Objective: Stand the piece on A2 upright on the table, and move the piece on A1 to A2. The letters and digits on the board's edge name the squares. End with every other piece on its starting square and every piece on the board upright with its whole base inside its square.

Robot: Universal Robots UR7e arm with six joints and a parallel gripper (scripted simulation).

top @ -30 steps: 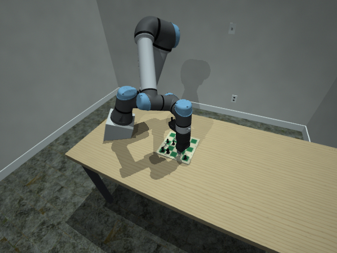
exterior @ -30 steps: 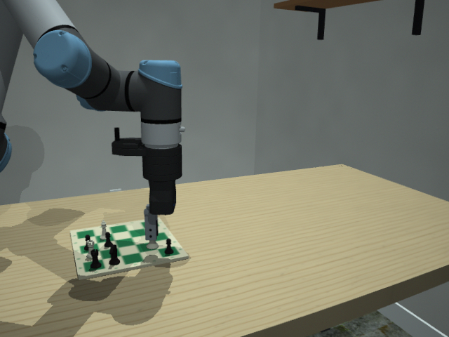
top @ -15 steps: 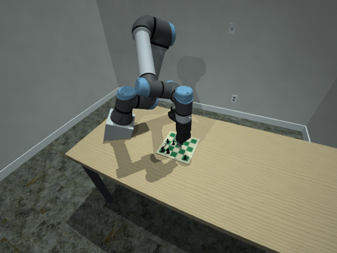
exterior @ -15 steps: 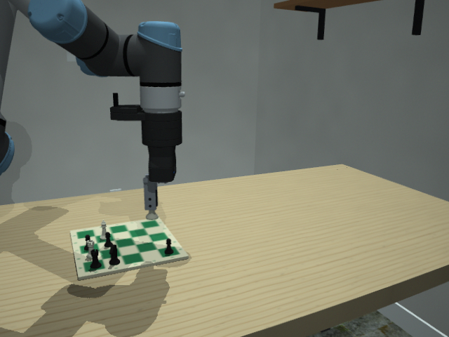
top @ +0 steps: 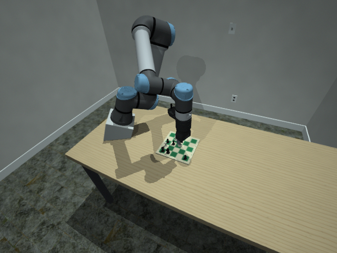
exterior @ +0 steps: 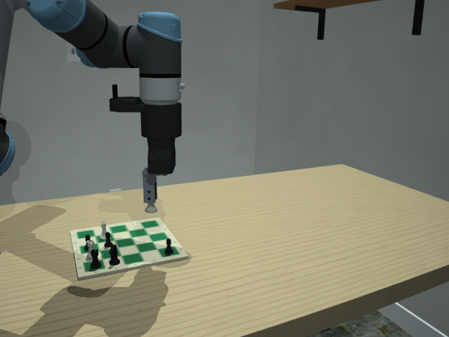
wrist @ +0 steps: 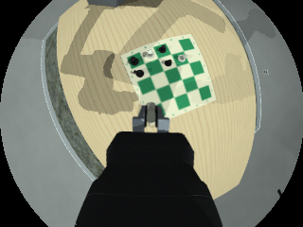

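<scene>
Right now my hand is 6 cm past the chessboard, 7 cm to the right of it and 14 cm above it. From my hand the other things lie so: white chess piece: 1 cm below.
</scene>
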